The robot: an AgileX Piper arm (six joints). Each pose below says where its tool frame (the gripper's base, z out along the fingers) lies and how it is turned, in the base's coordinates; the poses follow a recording.
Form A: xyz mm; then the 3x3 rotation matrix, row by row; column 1 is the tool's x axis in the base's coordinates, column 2 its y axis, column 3 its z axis. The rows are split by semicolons.
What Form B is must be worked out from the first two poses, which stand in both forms.
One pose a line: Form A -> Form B
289, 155, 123; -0.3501, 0.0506, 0.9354; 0.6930, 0.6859, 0.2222; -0.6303, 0.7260, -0.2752 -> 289, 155, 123, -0.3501, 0.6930, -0.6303, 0.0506, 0.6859, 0.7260
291, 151, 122; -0.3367, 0.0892, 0.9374; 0.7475, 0.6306, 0.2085; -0.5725, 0.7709, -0.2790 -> 291, 151, 122, -0.3367, 0.7475, -0.5725, 0.0892, 0.6306, 0.7709
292, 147, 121; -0.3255, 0.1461, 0.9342; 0.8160, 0.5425, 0.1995; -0.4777, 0.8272, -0.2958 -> 292, 147, 121, -0.3255, 0.8160, -0.4777, 0.1461, 0.5425, 0.8272
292, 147, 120; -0.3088, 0.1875, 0.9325; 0.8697, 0.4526, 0.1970; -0.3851, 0.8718, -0.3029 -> 292, 147, 120, -0.3088, 0.8697, -0.3851, 0.1875, 0.4526, 0.8718
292, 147, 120; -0.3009, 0.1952, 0.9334; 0.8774, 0.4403, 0.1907; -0.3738, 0.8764, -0.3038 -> 292, 147, 120, -0.3009, 0.8774, -0.3738, 0.1952, 0.4403, 0.8764
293, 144, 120; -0.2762, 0.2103, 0.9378; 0.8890, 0.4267, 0.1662; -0.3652, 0.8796, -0.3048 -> 293, 144, 120, -0.2762, 0.8890, -0.3652, 0.2103, 0.4267, 0.8796
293, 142, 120; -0.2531, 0.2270, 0.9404; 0.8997, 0.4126, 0.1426; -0.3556, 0.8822, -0.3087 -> 293, 142, 120, -0.2531, 0.8997, -0.3556, 0.2270, 0.4126, 0.8822
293, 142, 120; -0.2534, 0.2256, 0.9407; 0.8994, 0.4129, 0.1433; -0.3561, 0.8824, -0.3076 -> 293, 142, 120, -0.2534, 0.8994, -0.3561, 0.2256, 0.4129, 0.8824
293, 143, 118; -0.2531, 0.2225, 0.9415; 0.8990, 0.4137, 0.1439; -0.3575, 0.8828, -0.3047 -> 293, 143, 118, -0.2531, 0.8990, -0.3575, 0.2225, 0.4137, 0.8828
